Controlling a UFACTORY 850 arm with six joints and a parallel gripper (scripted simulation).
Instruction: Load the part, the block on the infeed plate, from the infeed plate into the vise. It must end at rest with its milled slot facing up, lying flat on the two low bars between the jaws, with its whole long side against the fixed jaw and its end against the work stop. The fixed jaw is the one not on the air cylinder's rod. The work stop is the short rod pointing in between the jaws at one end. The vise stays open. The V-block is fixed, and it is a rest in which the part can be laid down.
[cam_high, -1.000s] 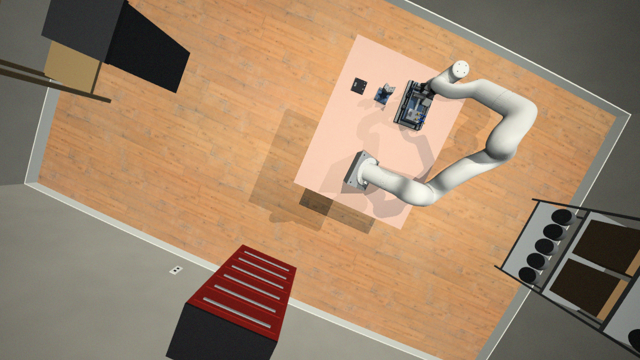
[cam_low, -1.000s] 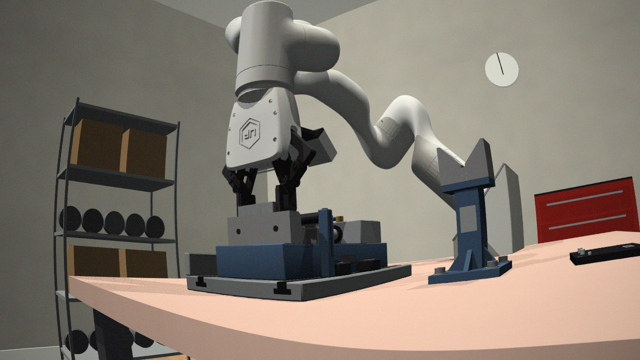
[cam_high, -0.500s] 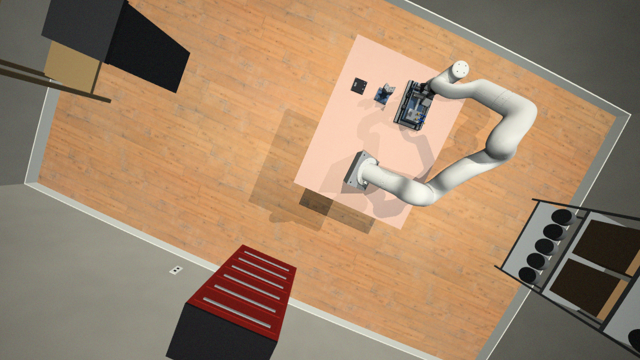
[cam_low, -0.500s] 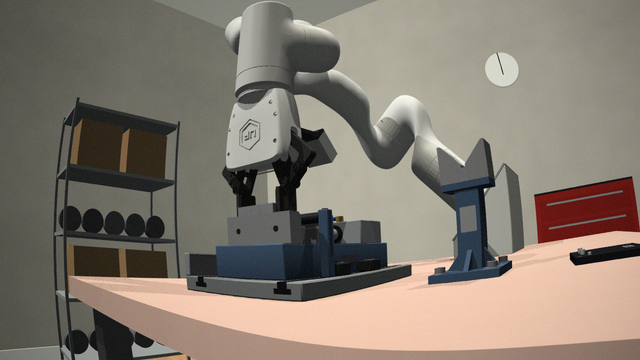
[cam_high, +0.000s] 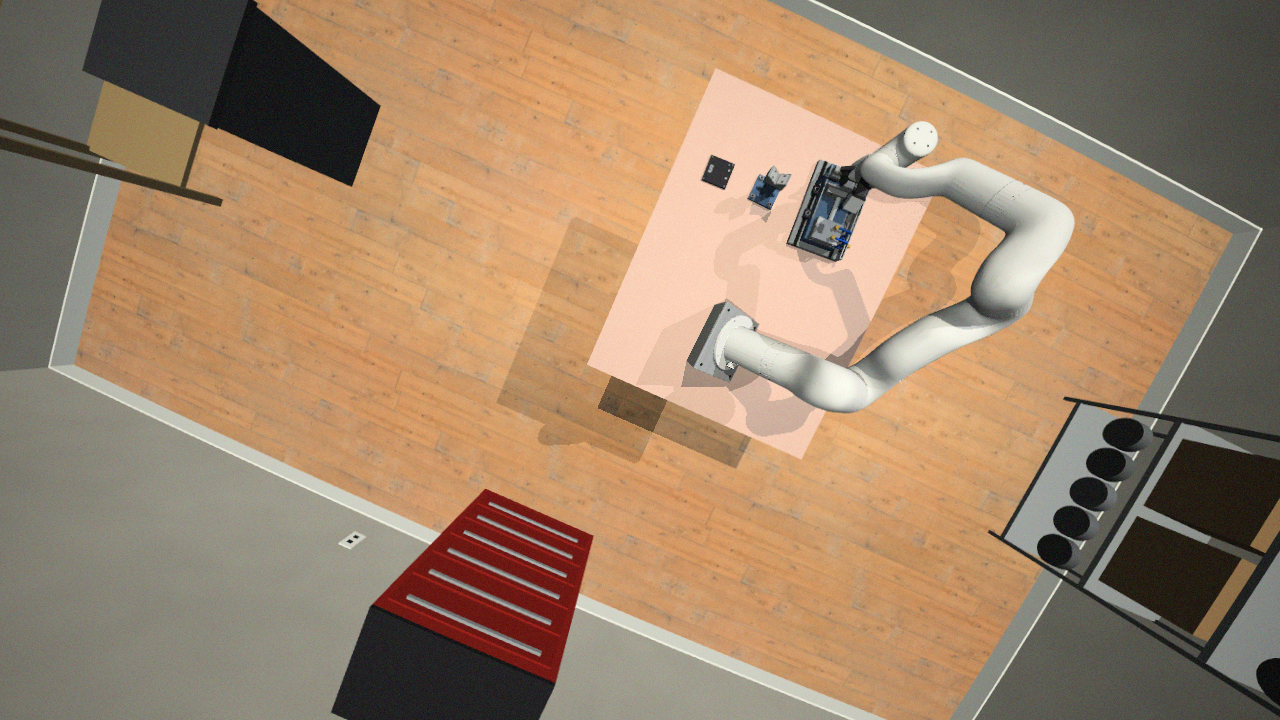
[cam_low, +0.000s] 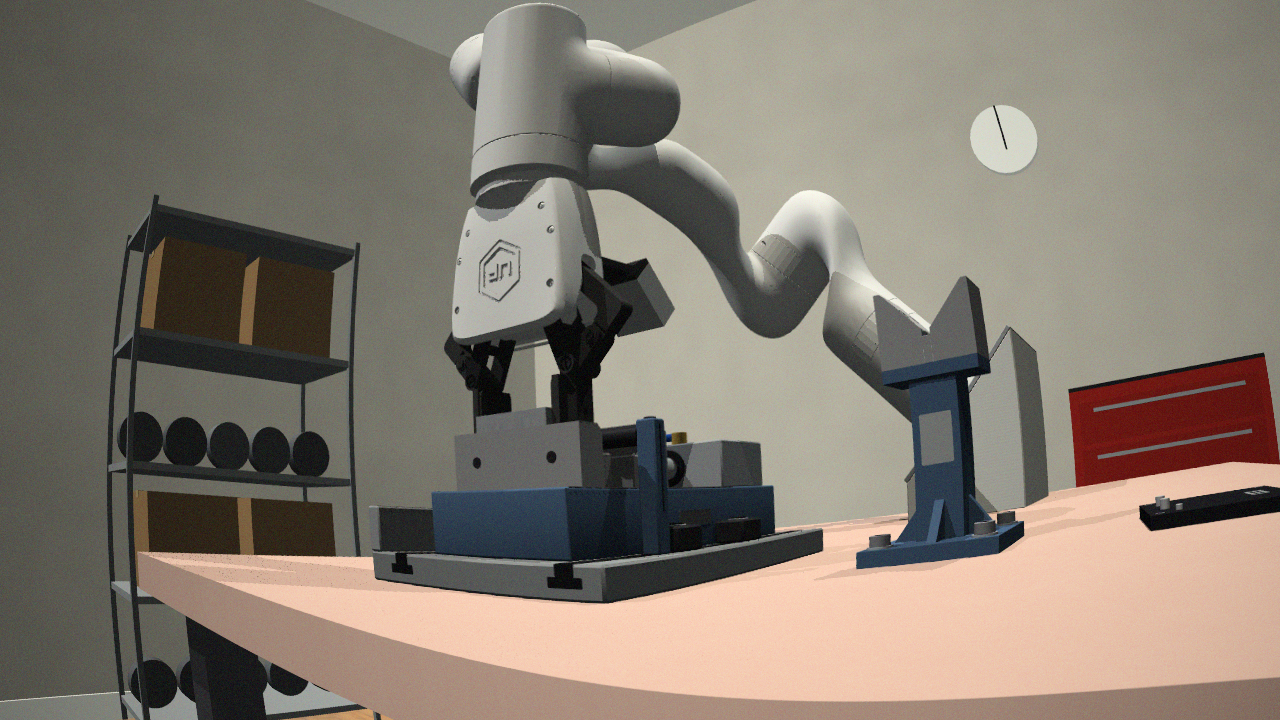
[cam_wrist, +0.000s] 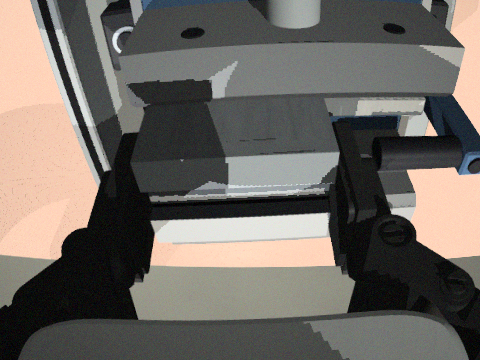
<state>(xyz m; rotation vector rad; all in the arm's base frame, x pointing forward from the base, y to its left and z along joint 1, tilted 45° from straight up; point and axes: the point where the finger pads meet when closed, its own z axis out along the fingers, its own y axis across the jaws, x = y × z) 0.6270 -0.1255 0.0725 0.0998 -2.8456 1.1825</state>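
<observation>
The part is right at my hand. From my hand the other things lie so: cylinder rod 90 mm behind, 10 mm to the left, 30 mm below; moving jaw 40 mm behind, 20 mm to the left, 30 mm below; work stop rod 70 mm to the left, 20 mm below.
</observation>
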